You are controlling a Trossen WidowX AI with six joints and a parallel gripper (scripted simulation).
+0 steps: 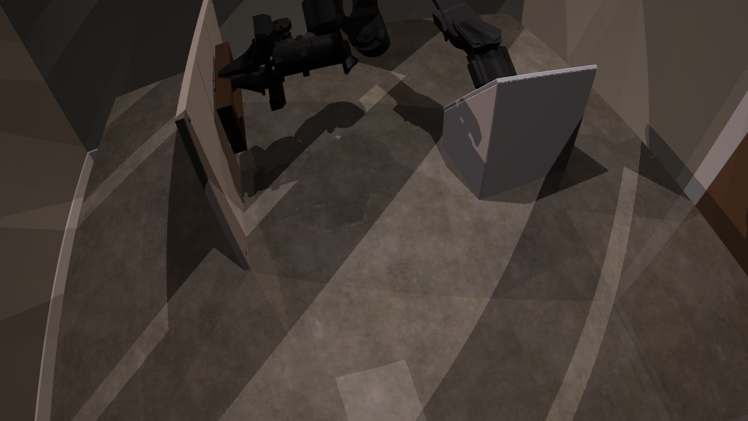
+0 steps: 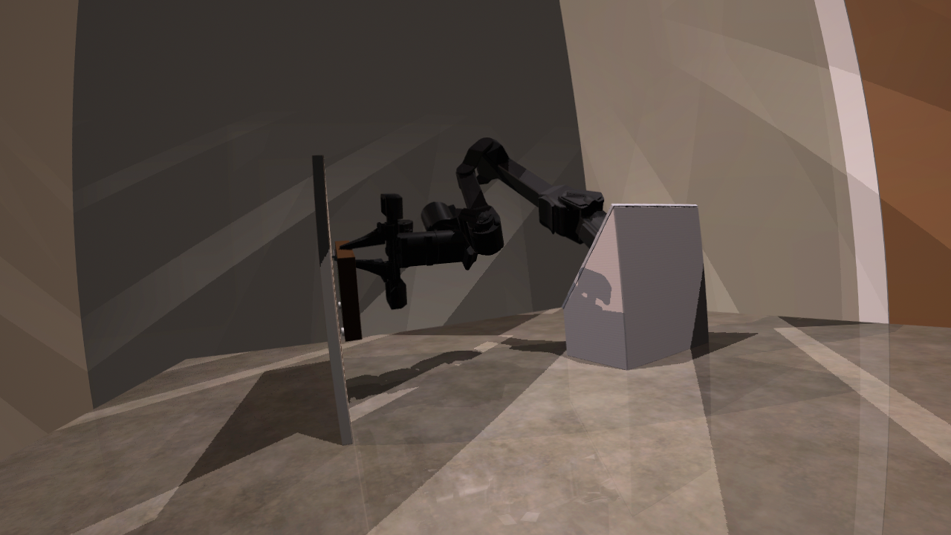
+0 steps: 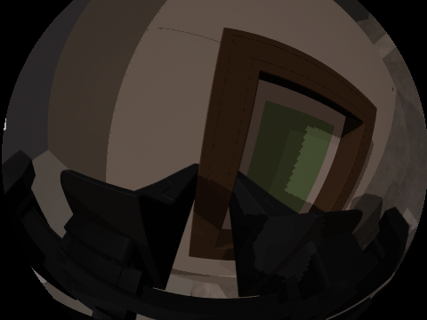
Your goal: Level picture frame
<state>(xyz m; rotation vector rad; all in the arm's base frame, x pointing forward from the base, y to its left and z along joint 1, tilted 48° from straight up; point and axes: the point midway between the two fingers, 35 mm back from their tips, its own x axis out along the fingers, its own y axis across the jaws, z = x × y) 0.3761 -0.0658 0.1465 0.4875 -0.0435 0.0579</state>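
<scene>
Right now the brown wooden picture frame is 50 mm below my gripper tip and 20 mm to the right of it. Round my gripper tip: wall panel: 60 mm below, 10 mm ahead.
</scene>
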